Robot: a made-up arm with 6 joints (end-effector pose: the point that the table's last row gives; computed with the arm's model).
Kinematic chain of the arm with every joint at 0, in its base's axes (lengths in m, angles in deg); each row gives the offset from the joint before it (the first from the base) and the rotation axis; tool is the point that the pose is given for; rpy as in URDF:
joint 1: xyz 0 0 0.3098 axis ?
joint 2: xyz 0 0 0 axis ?
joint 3: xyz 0.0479 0 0.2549 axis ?
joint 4: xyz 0.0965 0 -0.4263 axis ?
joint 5: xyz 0 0 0 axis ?
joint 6: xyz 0.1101 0 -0.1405 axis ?
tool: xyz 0 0 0 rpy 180 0 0
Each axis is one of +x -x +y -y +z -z.
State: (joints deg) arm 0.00 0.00 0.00 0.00 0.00 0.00
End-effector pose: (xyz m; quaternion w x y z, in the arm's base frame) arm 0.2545 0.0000 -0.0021 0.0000 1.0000 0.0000 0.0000
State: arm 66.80 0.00 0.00 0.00 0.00 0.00
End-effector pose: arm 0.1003 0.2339 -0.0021 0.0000 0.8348 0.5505 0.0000
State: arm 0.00 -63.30 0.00 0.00 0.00 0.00
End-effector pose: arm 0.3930 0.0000 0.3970 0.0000 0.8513 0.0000 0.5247
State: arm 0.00 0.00 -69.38 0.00 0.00 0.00
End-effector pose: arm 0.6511 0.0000 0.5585 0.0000 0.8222 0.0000 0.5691
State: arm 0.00 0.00 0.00 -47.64 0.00 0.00
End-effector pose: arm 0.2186 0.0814 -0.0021 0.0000 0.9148 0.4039 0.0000
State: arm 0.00 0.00 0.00 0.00 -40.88 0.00
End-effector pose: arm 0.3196 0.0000 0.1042 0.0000 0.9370 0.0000 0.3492
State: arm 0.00 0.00 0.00 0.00 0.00 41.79
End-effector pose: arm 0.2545 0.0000 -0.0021 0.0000 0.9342 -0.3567 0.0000
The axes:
joint 1: +z
joint 2: +y
joint 3: +y
joint 4: -z
joint 5: +y
joint 6: -z

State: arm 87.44 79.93 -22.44 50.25 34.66 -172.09
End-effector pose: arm -0.0005 -0.1951 -0.1048 0.3770 0.0818 -0.7490 0.5387
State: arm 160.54 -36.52 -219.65 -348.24 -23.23 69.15
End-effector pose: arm 0.6424 -0.1931 0.4230 0.5453 0.5626 0.5110 0.3535
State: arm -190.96 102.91 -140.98 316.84 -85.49 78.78
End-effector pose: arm -0.6095 0.0144 0.0747 0.5975 -0.0716 -0.5492 0.5799
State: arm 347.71 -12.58 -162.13 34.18 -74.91 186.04
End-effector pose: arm -0.2222 -0.0461 0.9455 0.7959 0.1000 -0.5688 0.1817
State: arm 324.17 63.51 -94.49 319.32 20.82 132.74
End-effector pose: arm 0.5665 -0.3665 -0.0607 0.0386 0.4041 -0.8982 0.1687
